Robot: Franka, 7 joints.
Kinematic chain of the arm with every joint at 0, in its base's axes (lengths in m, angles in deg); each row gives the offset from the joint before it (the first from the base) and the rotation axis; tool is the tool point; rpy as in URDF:
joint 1: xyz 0 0 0.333 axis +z
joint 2: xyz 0 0 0 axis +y
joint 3: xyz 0 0 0.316 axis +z
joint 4: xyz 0.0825 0 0 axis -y
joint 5: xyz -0.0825 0 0.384 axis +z
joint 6: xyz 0 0 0 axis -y
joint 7: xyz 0.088 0 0 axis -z
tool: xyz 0 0 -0.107 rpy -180 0 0
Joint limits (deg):
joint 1: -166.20..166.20
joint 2: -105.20..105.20
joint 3: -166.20..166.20
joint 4: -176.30..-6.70
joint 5: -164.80..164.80
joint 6: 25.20..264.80
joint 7: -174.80..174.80
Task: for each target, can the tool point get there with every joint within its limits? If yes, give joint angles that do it. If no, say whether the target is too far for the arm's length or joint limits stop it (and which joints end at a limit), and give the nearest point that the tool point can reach.
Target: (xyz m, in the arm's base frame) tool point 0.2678 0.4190 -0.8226
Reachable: no: too far | nearest point 0.2128 0.3330 -0.3489 | short by 0.485 m
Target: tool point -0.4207 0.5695 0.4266
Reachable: yes | joints 74.22 52.57 65.16 -96.49 133.06 101.79 19.76
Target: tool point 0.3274 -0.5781 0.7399
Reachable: yes | joints -5.45 42.98 -94.05 -69.60 66.97 122.44 -57.45
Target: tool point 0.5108 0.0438 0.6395
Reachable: yes | joints -129.64 -86.21 63.65 -76.98 139.05 234.36 144.13
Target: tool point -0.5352 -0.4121 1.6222
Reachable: no: too far | nearest point -0.3155 -0.2429 1.0929 | short by 0.598 m
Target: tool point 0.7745 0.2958 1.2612
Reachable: no: too far | nearest point 0.5339 0.2039 0.9728 | short by 0.387 m
